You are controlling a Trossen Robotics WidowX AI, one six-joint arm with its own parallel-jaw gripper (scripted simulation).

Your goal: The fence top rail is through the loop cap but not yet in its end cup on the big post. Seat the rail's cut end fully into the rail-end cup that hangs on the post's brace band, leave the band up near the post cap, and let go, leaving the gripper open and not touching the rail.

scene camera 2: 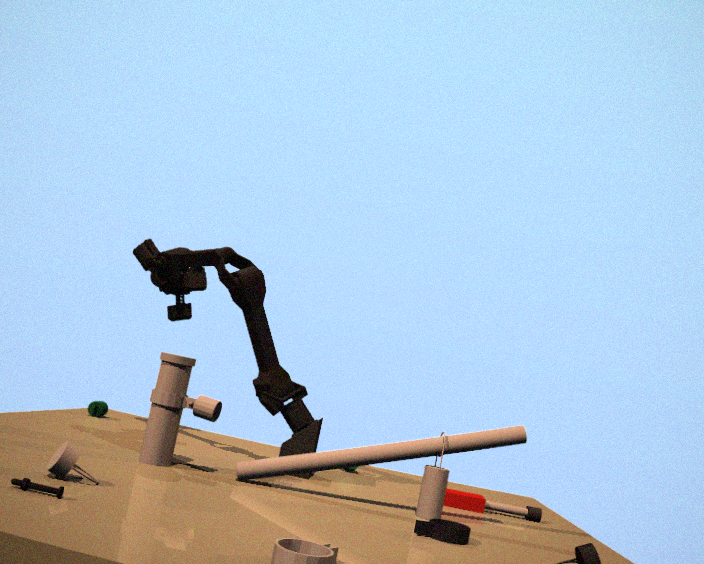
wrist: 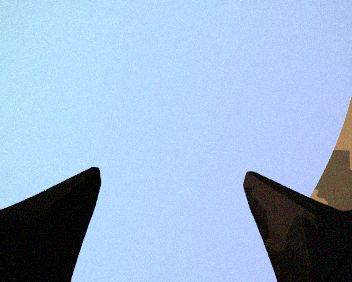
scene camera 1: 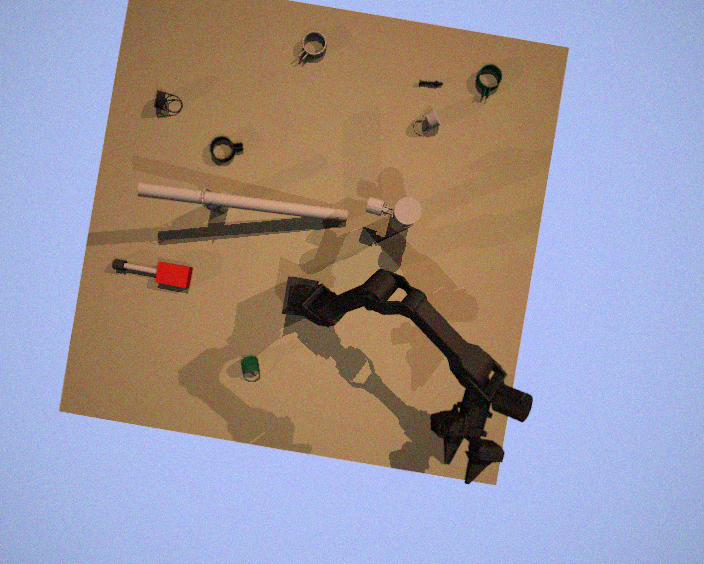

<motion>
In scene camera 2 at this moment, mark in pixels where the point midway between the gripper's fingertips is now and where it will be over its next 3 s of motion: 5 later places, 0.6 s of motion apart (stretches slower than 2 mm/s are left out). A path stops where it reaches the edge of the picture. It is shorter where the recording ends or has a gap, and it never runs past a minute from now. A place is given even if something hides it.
My gripper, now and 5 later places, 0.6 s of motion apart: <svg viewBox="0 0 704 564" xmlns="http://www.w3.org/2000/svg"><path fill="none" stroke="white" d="M188 291L133 329L78 354L102 337L245 346L310 363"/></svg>
</motion>
